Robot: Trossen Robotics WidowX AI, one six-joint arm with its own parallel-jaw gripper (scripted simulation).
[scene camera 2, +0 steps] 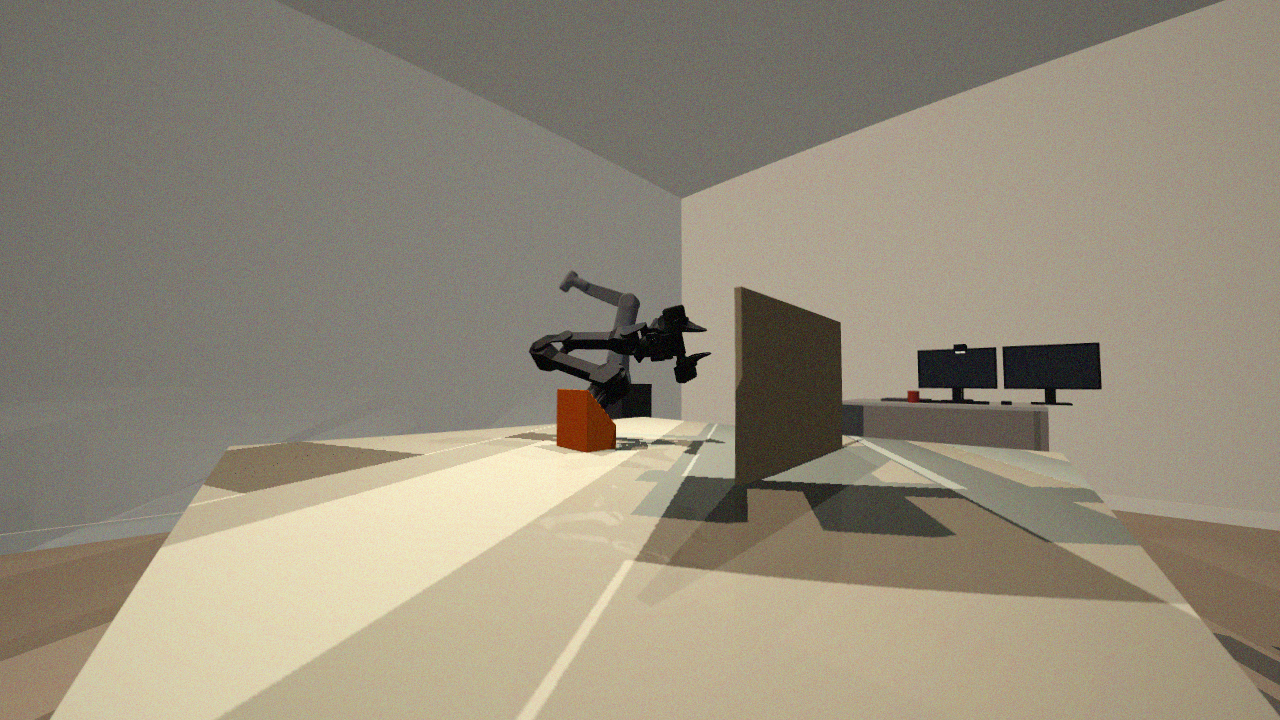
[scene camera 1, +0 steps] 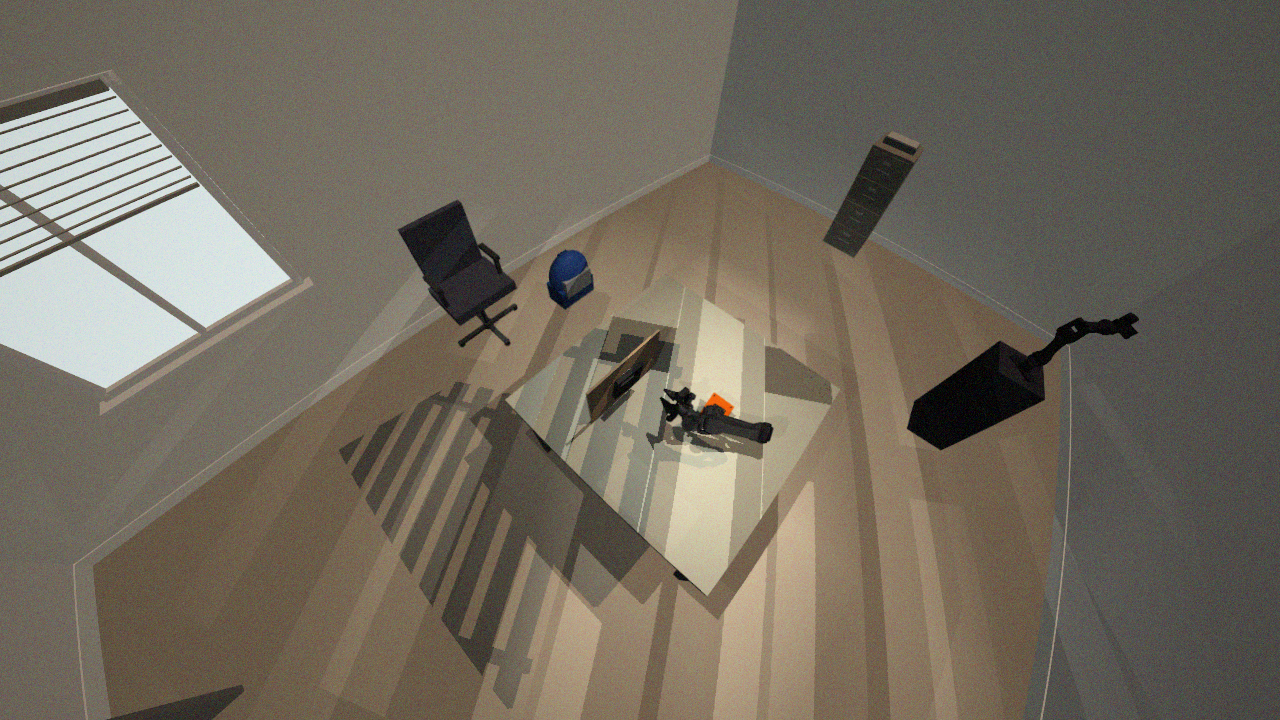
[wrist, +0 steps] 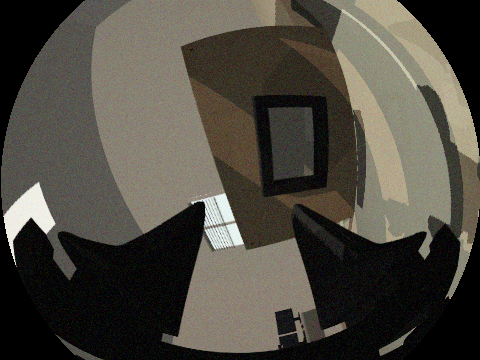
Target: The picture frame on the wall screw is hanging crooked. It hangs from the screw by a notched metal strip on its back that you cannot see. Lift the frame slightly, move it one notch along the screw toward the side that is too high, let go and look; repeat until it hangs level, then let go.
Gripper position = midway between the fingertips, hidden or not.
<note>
I see my gripper (scene camera 2: 708,342), a black picture frame (wrist: 292,133) and a brown wall board (scene camera 2: 788,371).
My gripper also shows in scene camera 1 (scene camera 1: 662,393) and in the wrist view (wrist: 249,210). The brown wall board also shows in scene camera 1 (scene camera 1: 599,398) and in the wrist view (wrist: 225,71). Scene camera 2 does not show the black picture frame, which is hidden by the brown wall board.
</note>
